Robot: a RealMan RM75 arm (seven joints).
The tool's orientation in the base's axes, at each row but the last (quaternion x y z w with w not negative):
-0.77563, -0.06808, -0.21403, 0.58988
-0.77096, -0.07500, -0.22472, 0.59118
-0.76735, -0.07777, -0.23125, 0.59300
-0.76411, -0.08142, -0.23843, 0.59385
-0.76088, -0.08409, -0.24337, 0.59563
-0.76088, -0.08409, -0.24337, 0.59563
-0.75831, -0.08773, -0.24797, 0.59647
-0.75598, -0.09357, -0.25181, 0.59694
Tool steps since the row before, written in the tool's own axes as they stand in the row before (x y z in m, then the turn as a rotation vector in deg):
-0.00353, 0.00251, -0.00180, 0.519, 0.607, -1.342
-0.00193, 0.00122, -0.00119, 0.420, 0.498, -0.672
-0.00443, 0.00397, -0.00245, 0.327, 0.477, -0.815
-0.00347, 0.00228, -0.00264, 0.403, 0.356, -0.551
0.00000, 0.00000, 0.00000, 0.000, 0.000, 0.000
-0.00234, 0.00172, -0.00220, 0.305, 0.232, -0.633
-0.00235, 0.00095, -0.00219, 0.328, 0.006, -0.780
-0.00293, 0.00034, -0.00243, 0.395, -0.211, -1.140
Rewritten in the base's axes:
-0.00273, -0.00192, -0.00330, 0.346, -1.522, -0.039
-0.00155, -0.00119, -0.00167, 0.390, -0.843, -0.120
-0.00298, -0.00276, -0.00499, 0.262, -0.957, -0.116
-0.00281, -0.00259, -0.00310, 0.349, -0.686, -0.024
0.00000, 0.00000, 0.00000, 0.000, 0.000, 0.000
-0.00191, -0.00218, -0.00221, 0.190, -0.713, 0.052
-0.00221, -0.00195, -0.00159, 0.073, -0.795, 0.282
-0.00301, -0.00193, -0.00134, -0.062, -1.089, 0.558

